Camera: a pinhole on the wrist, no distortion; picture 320 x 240 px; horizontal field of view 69.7 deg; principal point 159.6 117.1 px. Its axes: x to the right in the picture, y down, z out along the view. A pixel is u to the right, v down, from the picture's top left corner.
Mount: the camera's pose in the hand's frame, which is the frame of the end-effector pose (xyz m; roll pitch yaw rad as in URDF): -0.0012 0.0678 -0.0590 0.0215 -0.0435 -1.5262
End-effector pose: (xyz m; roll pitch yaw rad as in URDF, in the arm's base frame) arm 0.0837 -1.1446 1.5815 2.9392 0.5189 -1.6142
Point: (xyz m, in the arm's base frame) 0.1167 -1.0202 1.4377
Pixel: 299.2 79.9
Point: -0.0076 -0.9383 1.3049
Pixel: 189.9 100.4
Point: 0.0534 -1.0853 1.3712
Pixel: 238.8 166.4
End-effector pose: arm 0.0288 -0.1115 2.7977 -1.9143 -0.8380 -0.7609
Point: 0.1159 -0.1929 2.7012
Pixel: 17.9 147.3
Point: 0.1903 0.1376 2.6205
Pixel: 224.1 12.6
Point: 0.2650 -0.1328 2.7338
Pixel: 125.9 193.3
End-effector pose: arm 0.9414 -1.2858 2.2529 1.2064 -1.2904 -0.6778
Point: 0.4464 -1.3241 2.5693
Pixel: 80.4 214.1
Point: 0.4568 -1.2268 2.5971
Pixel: 30.9 231.7
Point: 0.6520 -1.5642 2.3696
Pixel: 240.1 169.5
